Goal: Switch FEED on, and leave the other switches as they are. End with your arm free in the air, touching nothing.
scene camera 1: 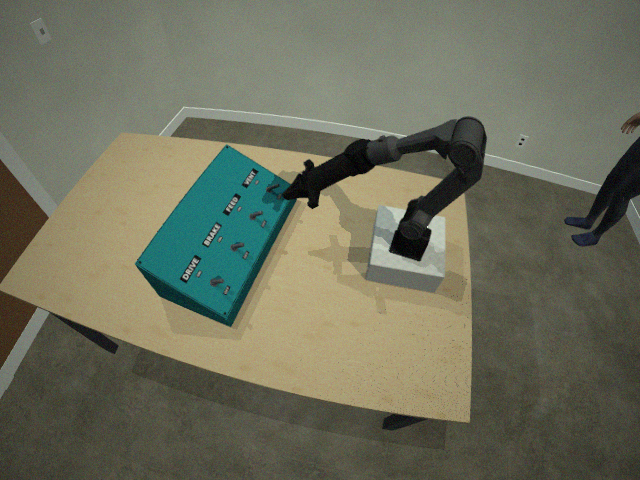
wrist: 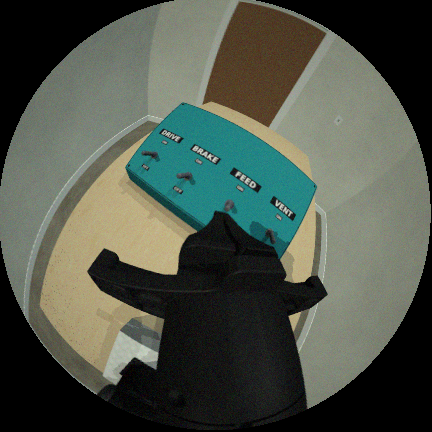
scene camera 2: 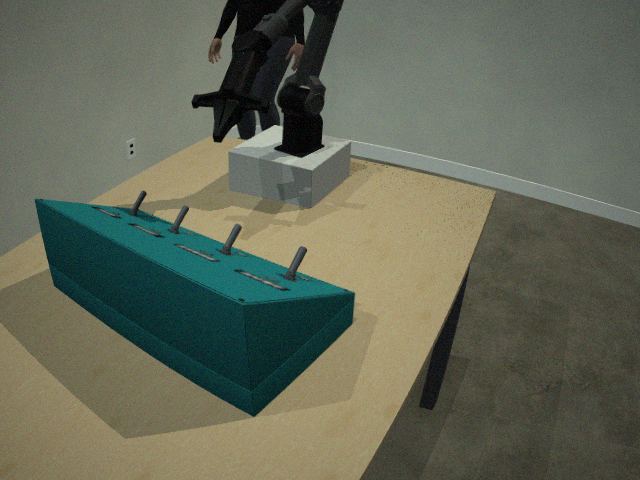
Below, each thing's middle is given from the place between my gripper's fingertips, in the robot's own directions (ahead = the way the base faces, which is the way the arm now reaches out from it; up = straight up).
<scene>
My hand is 18 cm short of the teal switch box (scene camera 2: 243, 328), 6 cm to the right of it and 14 cm above it.
</scene>
